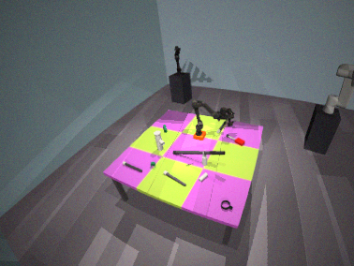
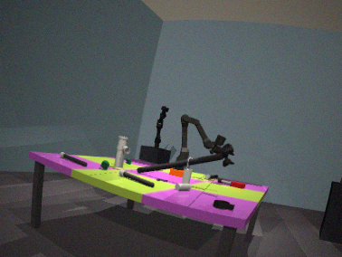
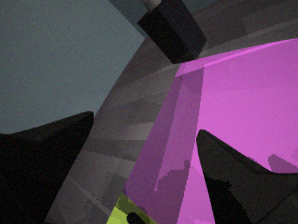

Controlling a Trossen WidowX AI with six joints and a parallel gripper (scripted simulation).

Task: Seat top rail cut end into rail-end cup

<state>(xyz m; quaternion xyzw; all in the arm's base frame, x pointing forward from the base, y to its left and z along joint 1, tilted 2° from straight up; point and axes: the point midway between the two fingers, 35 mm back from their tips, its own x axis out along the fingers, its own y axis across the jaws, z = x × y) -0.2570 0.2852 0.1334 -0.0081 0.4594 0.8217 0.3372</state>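
My gripper tip is 66 cm short of the grey rail-end cup, 49 cm to the left of it and 5 cm above it. From my gripper tip the other things lie so: short grey post: 61 cm ahead, 5 cm to the right, 8 cm below; green object: 89 cm ahead, 44 cm to the right, 17 cm below; white cylinder: 77 cm ahead, 3 cm to the left, 16 cm below.
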